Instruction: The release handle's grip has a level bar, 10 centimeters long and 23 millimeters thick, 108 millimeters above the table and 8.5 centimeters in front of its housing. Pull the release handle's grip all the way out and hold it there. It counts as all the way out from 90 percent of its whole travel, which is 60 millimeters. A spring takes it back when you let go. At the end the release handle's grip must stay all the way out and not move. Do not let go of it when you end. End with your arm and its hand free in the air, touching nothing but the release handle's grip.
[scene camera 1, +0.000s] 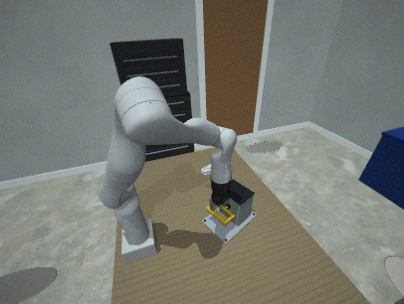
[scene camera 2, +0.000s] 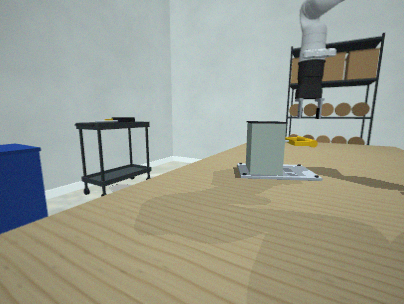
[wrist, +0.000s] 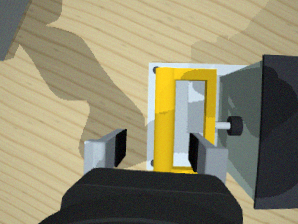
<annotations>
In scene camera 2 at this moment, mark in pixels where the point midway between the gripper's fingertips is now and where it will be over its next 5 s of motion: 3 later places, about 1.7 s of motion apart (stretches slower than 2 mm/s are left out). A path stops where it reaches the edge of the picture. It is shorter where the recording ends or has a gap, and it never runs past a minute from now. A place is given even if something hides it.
The gripper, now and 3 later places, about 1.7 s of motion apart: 308, 118; 306, 128; 305, 137; 305, 146
</annotations>
